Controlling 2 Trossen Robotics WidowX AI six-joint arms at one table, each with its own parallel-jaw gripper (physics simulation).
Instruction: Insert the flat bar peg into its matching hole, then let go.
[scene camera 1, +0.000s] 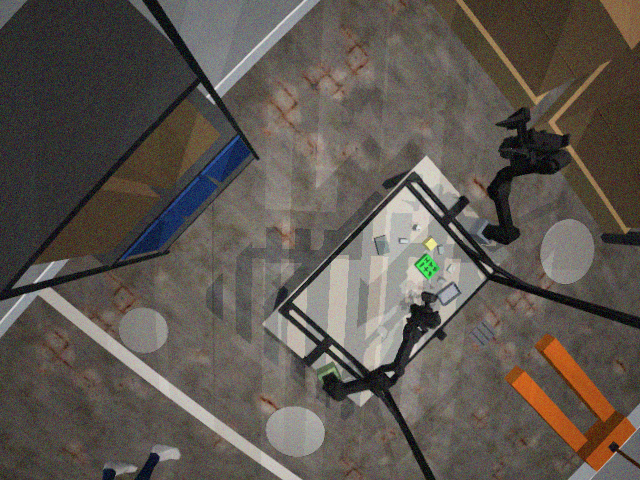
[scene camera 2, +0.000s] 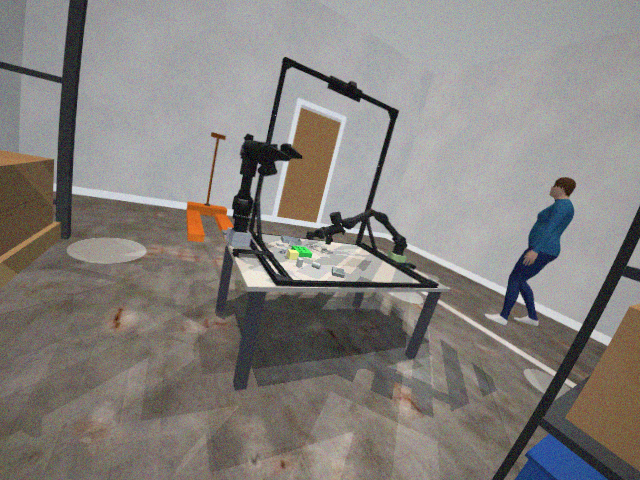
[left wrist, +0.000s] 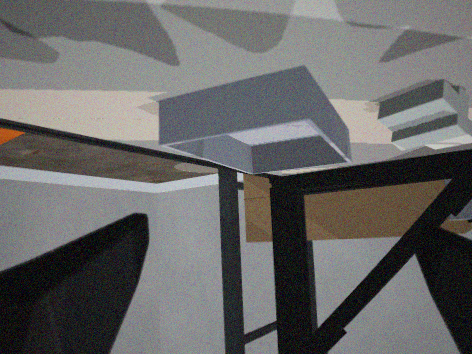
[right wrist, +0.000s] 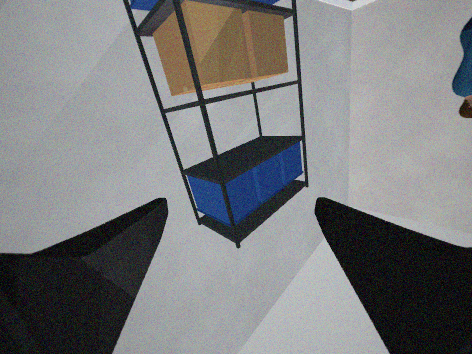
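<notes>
A green board with holes lies on the table near its right end. Several small grey pegs lie around it, among them one and a larger grey block; I cannot tell which is the flat bar. My left gripper is open and empty, low over the table beside a grey hollow tray. My right gripper is open and empty, raised high beyond the table's end.
A yellow block lies next to the green board. A black camera frame stands over the table. A shelf rack, an orange pallet jack and a walking person are on the floor around.
</notes>
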